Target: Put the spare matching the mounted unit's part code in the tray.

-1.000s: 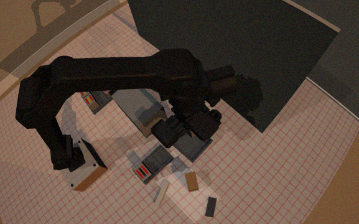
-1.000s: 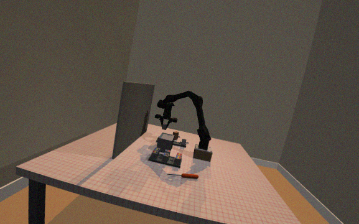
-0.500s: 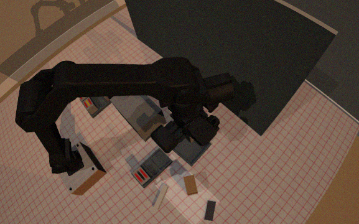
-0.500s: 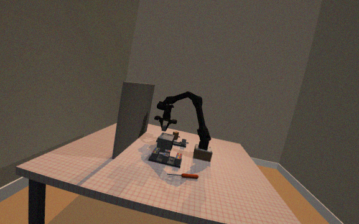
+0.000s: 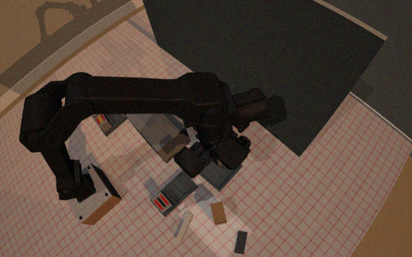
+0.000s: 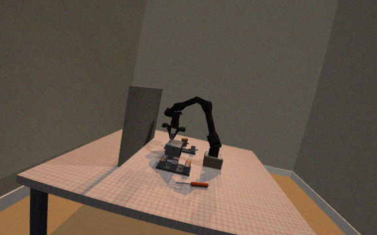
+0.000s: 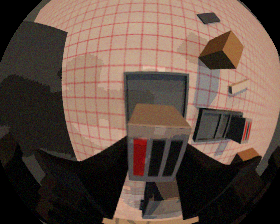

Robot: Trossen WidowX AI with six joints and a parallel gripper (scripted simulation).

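Right now the flat dark grey tray is 8 cm below my gripper tip and 1 cm behind it. Round my gripper tip: grey mounted unit: 18 cm to the left, 9 cm behind, 3 cm below; then dark spare: 2 cm above, 1 cm to the right; then brown block: 13 cm to the right, 8 cm behind, 5 cm below.
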